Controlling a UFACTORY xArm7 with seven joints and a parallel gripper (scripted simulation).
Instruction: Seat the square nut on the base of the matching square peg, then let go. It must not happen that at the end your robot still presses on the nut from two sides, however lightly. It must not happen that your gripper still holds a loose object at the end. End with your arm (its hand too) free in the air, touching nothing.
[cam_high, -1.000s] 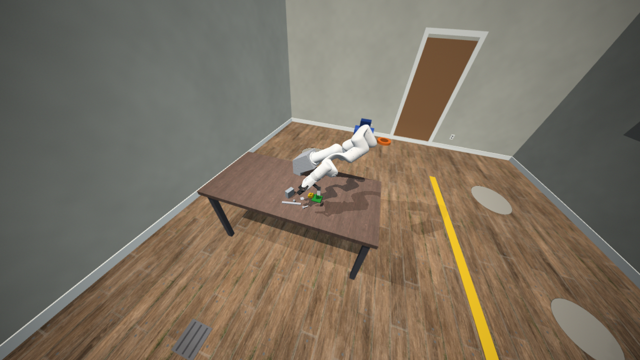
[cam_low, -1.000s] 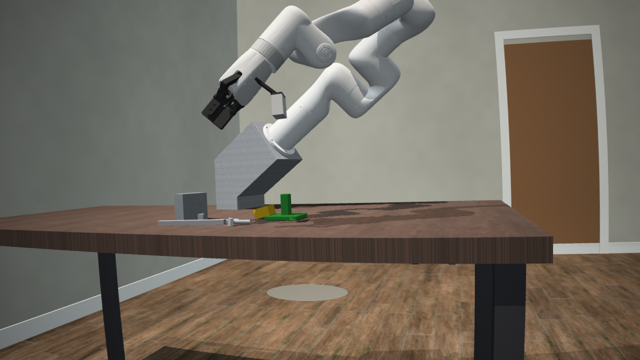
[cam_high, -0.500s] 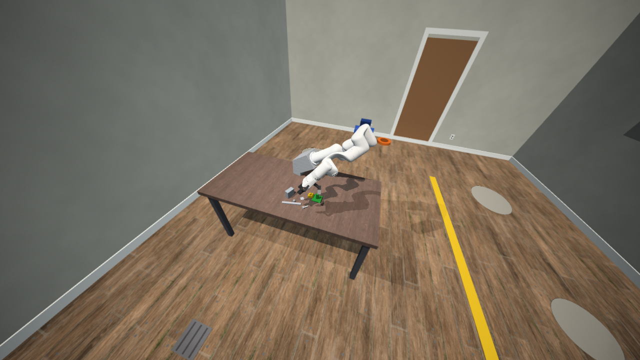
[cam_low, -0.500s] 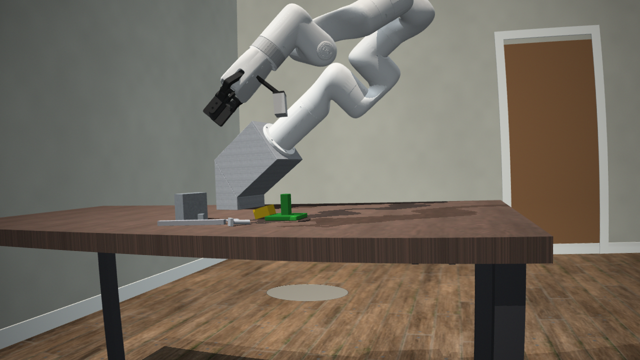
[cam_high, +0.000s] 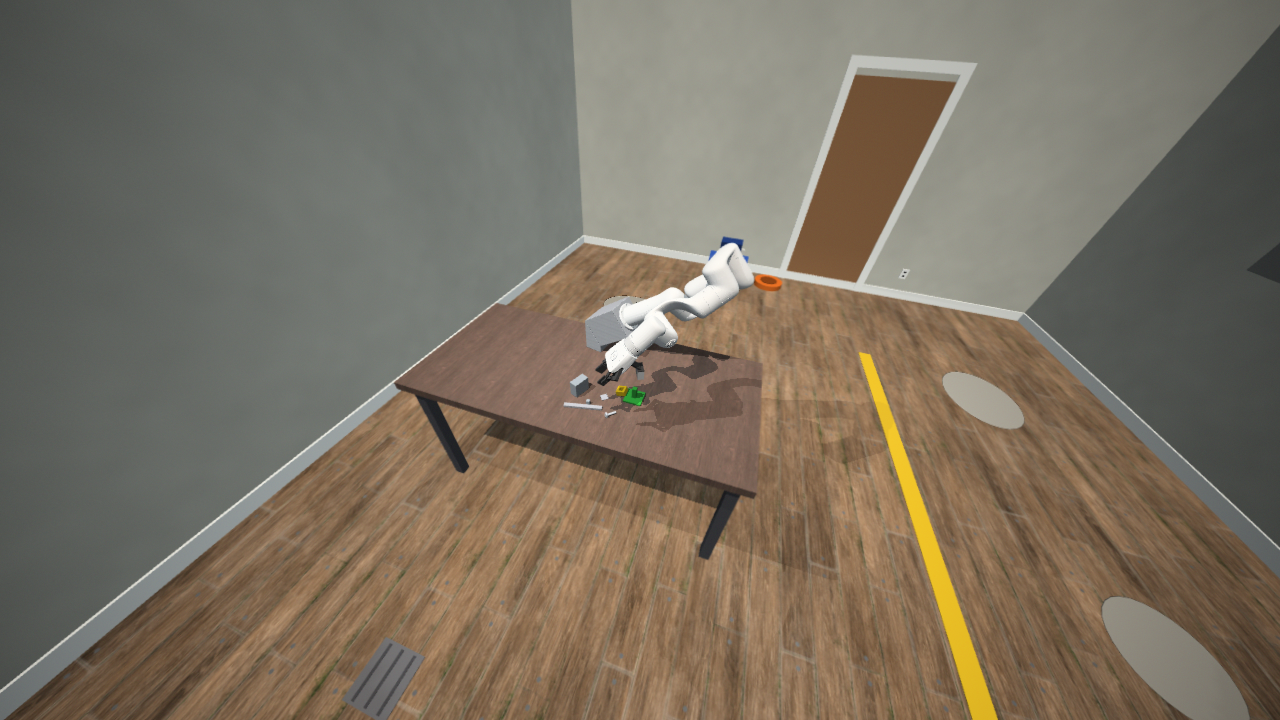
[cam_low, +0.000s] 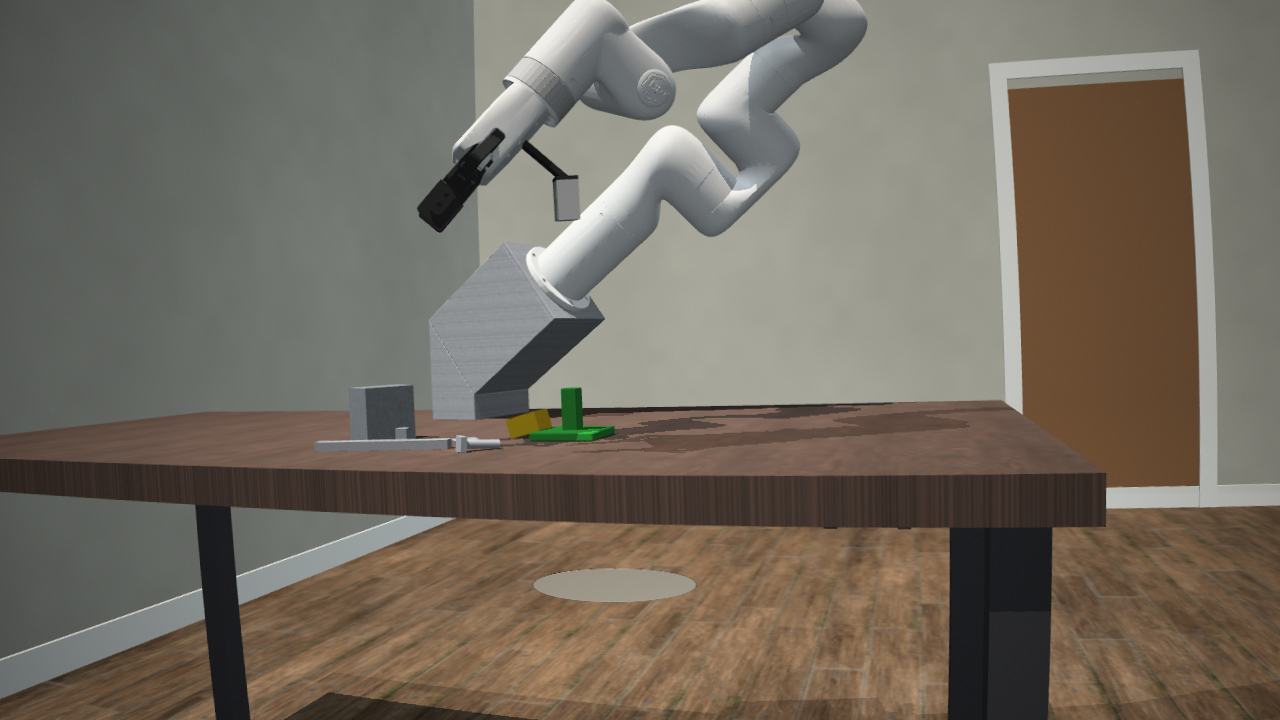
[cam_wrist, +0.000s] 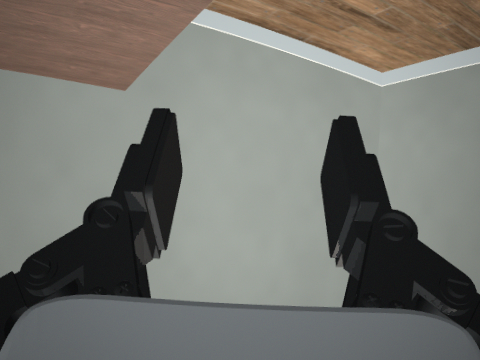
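Now: hand 12 cm past the small grey square tile, 6 cm to the left of it and 26 cm above it. Also, from my hand: grey bolt 4 cm behind, 25 cm below; then grey block 11 cm behind, 17 cm to the right, 23 cm below; then flat grey bar 3 cm behind, 11 cm to the right, 26 cm below.
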